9 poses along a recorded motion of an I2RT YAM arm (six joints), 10 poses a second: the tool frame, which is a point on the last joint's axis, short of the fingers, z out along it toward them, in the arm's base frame.
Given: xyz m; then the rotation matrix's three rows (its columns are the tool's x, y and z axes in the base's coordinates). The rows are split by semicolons.
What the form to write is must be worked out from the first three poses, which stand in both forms.
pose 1, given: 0.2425 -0.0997 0.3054; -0.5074 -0.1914 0.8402; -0.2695 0.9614 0.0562; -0.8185 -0.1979 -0.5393
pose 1, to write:
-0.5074 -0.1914 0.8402 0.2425
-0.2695 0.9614 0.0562 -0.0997
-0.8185 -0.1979 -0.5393 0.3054
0 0 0 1

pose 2, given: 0.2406 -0.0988 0.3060; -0.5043 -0.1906 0.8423; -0.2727 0.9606 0.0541; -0.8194 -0.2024 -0.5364
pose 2, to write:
-0.5043 -0.1906 0.8423 0.2406
-0.2727 0.9606 0.0541 -0.0988
-0.8194 -0.2024 -0.5364 0.3060
0 0 0 1

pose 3, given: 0.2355 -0.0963 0.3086; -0.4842 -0.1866 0.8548; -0.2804 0.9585 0.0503; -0.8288 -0.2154 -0.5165
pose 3, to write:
-0.4842 -0.1866 0.8548 0.2355
-0.2804 0.9585 0.0503 -0.0963
-0.8288 -0.2154 -0.5165 0.3086
0 0 0 1

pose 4, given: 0.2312 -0.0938 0.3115; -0.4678 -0.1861 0.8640; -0.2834 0.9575 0.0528; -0.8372 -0.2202 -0.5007
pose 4, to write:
-0.4678 -0.1861 0.8640 0.2312
-0.2834 0.9575 0.0528 -0.0938
-0.8372 -0.2202 -0.5007 0.3115
0 0 0 1

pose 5, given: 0.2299 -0.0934 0.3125; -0.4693 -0.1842 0.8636; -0.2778 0.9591 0.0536; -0.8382 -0.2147 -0.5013
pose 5, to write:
-0.4693 -0.1842 0.8636 0.2299
-0.2778 0.9591 0.0536 -0.0934
-0.8382 -0.2147 -0.5013 0.3125
0 0 0 1

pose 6, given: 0.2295 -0.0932 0.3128; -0.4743 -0.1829 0.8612; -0.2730 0.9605 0.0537; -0.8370 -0.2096 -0.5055
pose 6, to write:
-0.4743 -0.1829 0.8612 0.2295
-0.2730 0.9605 0.0537 -0.0932
-0.8370 -0.2096 -0.5055 0.3128
0 0 0 1

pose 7, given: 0.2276 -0.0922 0.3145; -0.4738 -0.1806 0.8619; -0.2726 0.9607 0.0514; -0.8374 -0.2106 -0.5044
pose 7, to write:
-0.4738 -0.1806 0.8619 0.2276
-0.2726 0.9607 0.0514 -0.0922
-0.8374 -0.2106 -0.5044 0.3145
0 0 0 1

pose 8, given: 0.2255 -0.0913 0.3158; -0.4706 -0.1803 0.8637; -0.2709 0.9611 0.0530; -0.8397 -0.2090 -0.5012
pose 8, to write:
-0.4706 -0.1803 0.8637 0.2255
-0.2709 0.9611 0.0530 -0.0913
-0.8397 -0.2090 -0.5012 0.3158
0 0 0 1

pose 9, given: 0.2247 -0.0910 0.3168; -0.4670 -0.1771 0.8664; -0.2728 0.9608 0.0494; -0.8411 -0.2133 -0.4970
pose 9, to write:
-0.4670 -0.1771 0.8664 0.2247
-0.2728 0.9608 0.0494 -0.0910
-0.8411 -0.2133 -0.4970 0.3168
0 0 0 1

